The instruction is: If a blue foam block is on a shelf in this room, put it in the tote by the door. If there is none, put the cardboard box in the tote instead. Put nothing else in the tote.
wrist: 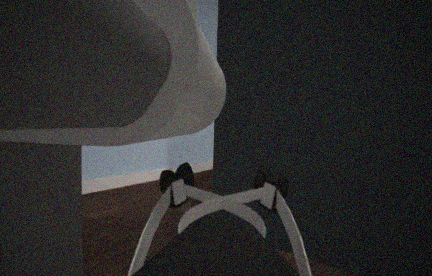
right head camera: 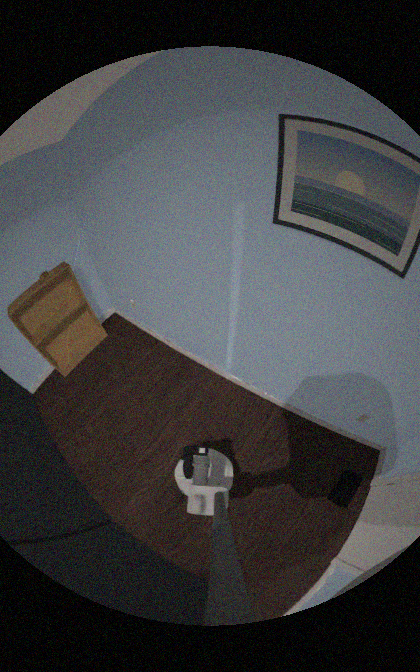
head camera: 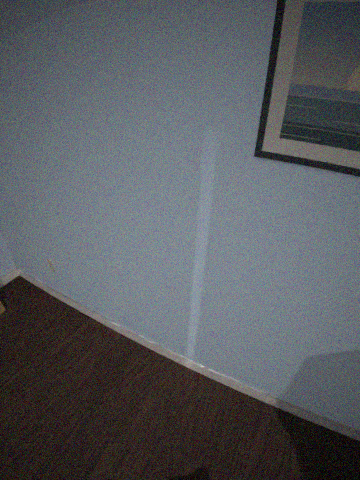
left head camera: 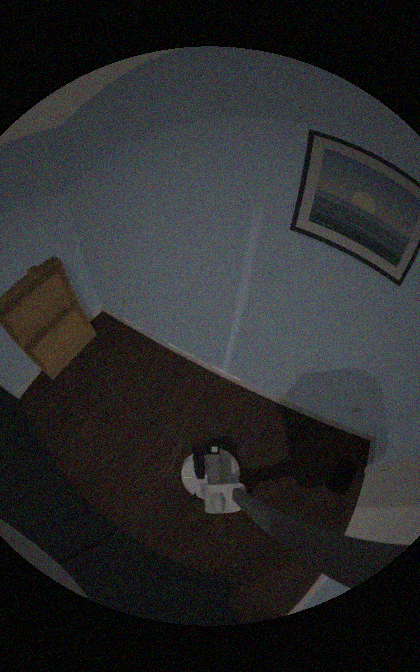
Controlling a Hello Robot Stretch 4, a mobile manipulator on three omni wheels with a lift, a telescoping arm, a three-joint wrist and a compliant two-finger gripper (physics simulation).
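Places are measured from the robot's base along level axes (x ahead, y left, z up), in centimetres.
Pixels of known places: gripper, fingertip midpoint: (wrist: pixel 223 179) (left head camera: pixel 203 500).
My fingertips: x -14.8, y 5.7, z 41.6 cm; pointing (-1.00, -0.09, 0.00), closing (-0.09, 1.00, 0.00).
Behind a point stands the place of what it marks.
My gripper (wrist: pixel 223 179) {x -14.8, y 5.7, z 41.6 cm} is open in the wrist view, with its two dark fingertips apart and nothing visible between them. A wooden shelf unit (left head camera: pixel 65 350) {x 103.0, y 166.4, z 7.3 cm} (right head camera: pixel 75 352) {x 98.7, y 167.5, z 7.2 cm} stands against the wall at the left in both side head views. A small raised shape on its top edge is too dim to identify. No blue foam block can be made out on it. A small dark box-like thing (right head camera: pixel 345 489) {x -32.1, y -124.6, z -2.4 cm} is on the floor at the right; I cannot tell whether it is the tote. The cardboard box does not show.
A large dark surface (left head camera: pixel 50 475) {x -29.0, y 128.6, z 19.3 cm} (right head camera: pixel 50 465) {x -30.0, y 126.7, z 25.9 cm} (wrist: pixel 325 100) {x -83.2, y 34.4, z 56.6 cm} fills the lower left of the side head views and the right of the wrist view. A framed sea picture (head camera: pixel 320 110) {x 72.0, y -39.4, z 150.7 cm} (left head camera: pixel 365 200) {x 66.9, y -48.2, z 159.8 cm} (right head camera: pixel 350 185) {x 67.0, y -48.1, z 158.0 cm} hangs on the blue wall. A shadow falls on the floor at right.
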